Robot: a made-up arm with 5 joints. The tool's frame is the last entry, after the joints. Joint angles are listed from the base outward.
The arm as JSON. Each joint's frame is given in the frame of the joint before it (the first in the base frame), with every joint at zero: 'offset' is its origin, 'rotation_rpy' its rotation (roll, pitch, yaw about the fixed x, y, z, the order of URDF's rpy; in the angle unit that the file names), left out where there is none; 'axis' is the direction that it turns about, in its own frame. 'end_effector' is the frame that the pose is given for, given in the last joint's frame.
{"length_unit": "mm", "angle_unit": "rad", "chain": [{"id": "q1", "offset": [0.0, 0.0, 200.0], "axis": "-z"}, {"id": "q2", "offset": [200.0, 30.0, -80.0], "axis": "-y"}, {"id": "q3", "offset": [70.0, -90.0, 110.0], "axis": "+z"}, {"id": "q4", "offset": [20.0, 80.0, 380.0], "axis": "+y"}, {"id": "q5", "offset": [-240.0, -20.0, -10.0], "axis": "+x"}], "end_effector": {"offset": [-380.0, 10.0, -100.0]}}
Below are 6 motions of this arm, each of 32 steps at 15 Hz.
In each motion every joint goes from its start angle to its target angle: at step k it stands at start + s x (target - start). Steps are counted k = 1, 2, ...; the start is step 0. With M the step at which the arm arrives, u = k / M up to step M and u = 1 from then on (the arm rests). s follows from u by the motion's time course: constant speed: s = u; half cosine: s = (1 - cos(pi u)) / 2; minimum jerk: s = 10 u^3 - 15 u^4 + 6 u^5.
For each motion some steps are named. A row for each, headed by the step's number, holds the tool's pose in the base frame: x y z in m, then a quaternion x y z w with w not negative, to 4 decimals.
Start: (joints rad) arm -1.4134 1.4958 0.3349 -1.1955 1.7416
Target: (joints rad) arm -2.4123 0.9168 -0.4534 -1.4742 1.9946
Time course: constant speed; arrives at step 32
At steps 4, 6, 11, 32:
4: -0.0349 0.2636 -0.0577 -0.4887 0.2480 -0.7014 0.4557
6: -0.0639 0.2600 -0.0467 -0.5134 0.2328 -0.6799 0.4690
11: -0.1301 0.2444 -0.0172 -0.5703 0.1920 -0.6270 0.4948
32: -0.3219 0.1439 0.0947 -0.7242 -0.0088 -0.4593 0.5143

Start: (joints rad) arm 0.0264 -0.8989 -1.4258 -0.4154 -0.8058
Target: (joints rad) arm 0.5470 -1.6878 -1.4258 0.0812 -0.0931
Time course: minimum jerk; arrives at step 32
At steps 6, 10, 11, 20, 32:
6: 0.3569 0.4356 0.2277 -0.6374 0.3993 -0.4139 0.5128
10: 0.4271 0.4242 0.2244 -0.5988 0.4549 -0.4215 0.5067
11: 0.4520 0.4180 0.2217 -0.5844 0.4737 -0.4252 0.5033
20: 0.7131 0.2747 0.1299 -0.4082 0.6497 -0.4898 0.4139
32: 0.8172 0.1455 0.0277 -0.3106 0.7162 -0.5340 0.3248

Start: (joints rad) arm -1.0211 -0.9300 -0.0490 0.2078 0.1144
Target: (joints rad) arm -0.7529 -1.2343 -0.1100 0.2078 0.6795
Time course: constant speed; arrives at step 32
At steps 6, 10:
6: 0.1337 0.3162 0.8474 -0.1890 0.5287 0.3046 0.7694
10: 0.1533 0.3429 0.8413 -0.1626 0.5534 0.2630 0.7734

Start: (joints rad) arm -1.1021 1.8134 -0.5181 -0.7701 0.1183
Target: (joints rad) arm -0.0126 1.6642 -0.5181 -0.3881 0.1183
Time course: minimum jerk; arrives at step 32
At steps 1, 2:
1: -0.0445 0.3198 -0.0632 0.6144 -0.7266 -0.0069 0.3074
2: -0.0441 0.3197 -0.0636 0.6136 -0.7271 -0.0069 0.3078

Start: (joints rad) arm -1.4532 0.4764 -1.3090 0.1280 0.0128
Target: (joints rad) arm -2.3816 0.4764 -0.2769 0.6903 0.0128
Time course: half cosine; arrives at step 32
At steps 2, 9, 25, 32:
2: -0.5464 0.0248 0.5206 0.2321 0.0207 0.0943 0.9679
9: -0.5101 -0.1838 0.5264 0.2079 0.0637 0.2663 0.9390
25: 0.1682 -0.5301 0.6125 -0.0201 0.1292 0.8171 0.5615
32: 0.2852 -0.4820 0.6391 -0.0670 0.1154 0.8711 0.4727

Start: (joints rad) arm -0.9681 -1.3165 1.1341 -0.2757 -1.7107
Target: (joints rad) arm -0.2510 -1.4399 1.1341 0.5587 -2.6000
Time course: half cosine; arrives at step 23
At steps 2, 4, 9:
2: 0.7687 0.0460 0.3349 -0.2665 -0.1501 0.8564 0.4160
4: 0.7946 0.0368 0.3444 -0.2788 -0.1579 0.8559 0.4059
9: 0.9120 -0.0141 0.3775 -0.3234 -0.1961 0.8549 0.3551

